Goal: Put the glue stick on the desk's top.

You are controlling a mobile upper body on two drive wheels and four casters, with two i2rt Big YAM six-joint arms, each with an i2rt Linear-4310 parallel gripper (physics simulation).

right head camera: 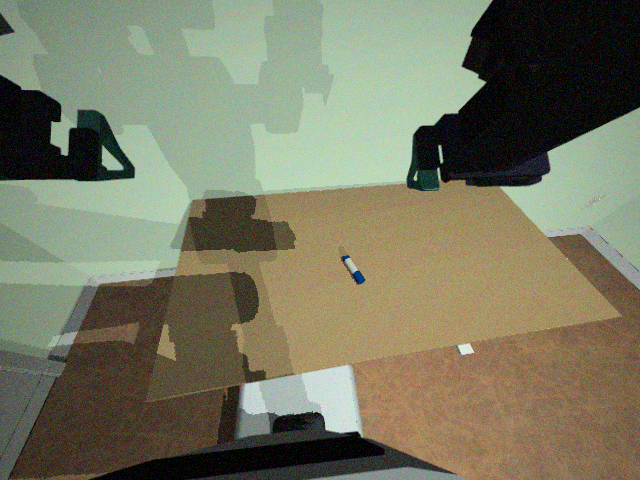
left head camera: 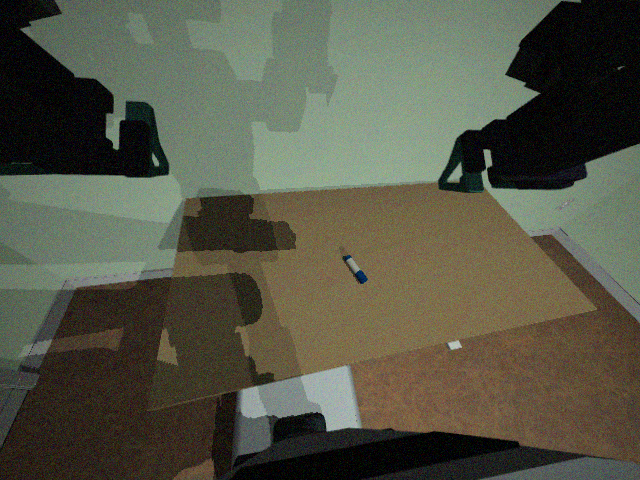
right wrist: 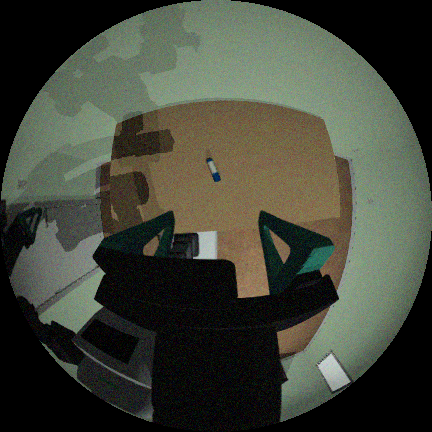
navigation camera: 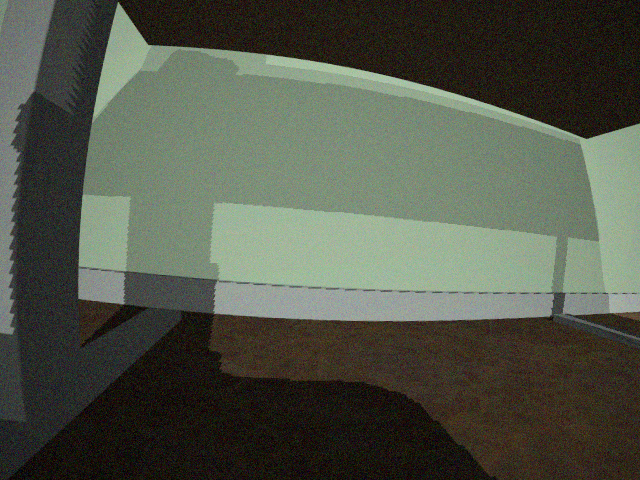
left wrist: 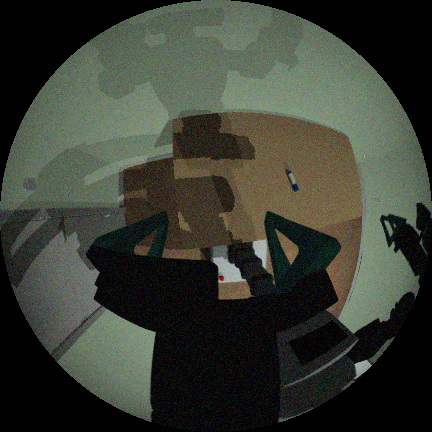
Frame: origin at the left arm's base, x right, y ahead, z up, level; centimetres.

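Seen in the pictures: left gripper, fingertip midpoint: [right head camera: 92,173] [left head camera: 122,168] [right wrist: 37,208] [left wrist: 216,216]; right gripper, fingertip midpoint: [right head camera: 437,182] [left head camera: 465,184] [right wrist: 216,215] [left wrist: 384,215].
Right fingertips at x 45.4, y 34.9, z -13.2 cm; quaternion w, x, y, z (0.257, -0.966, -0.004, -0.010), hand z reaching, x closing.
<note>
A point is followed by its place in that frame.
The glue stick [left head camera: 355,269] {x 44.7, y 50.8, z -66.3 cm} [right head camera: 353,269] {x 44.9, y 50.9, z -66.2 cm} [left wrist: 292,181] {x 44.5, y 50.9, z -66.4 cm} [right wrist: 213,170] {x 45.4, y 50.9, z -66.1 cm}, white with blue ends, lies on its side on the tan desk top [left head camera: 439,268] {x 80.1, y 50.4, z -69.0 cm} [right head camera: 439,268] {x 79.0, y 51.0, z -69.0 cm} [left wrist: 320,155] {x 75.1, y 72.2, z -69.0 cm} [right wrist: 280,165] {x 81.7, y 56.7, z -69.0 cm}, near the middle. My left gripper [left wrist: 216,216] {x 0.8, y 36.7, z -12.3 cm} is open and empty, held up off the desk, with the glue stick beyond its fingers and to the right in the left wrist view. My right gripper [right wrist: 216,215] {x 45.4, y 34.9, z -13.2 cm} is open and empty, also raised off the desk and apart from the glue stick, which shows beyond its fingers in the right wrist view. The glue stick does not show in the navigation camera.
A white block [left head camera: 330,387] {x 37.2, y 18.7, z -115.0 cm} [right head camera: 330,384] {x 36.9, y 20.0, z -115.0 cm} stands at the desk's near edge, partly hidden by the desk and my dark body. A small white piece [left head camera: 453,345] [right head camera: 465,349] shows beside that edge. A pale green wall [navigation camera: 361,248] {x 40.0, y 102.1, z -120.8 cm} is behind; grey framework [navigation camera: 49,206] {x -2.7, y 55.4, z -117.3 cm} stands at the left in the navigation camera.
</note>
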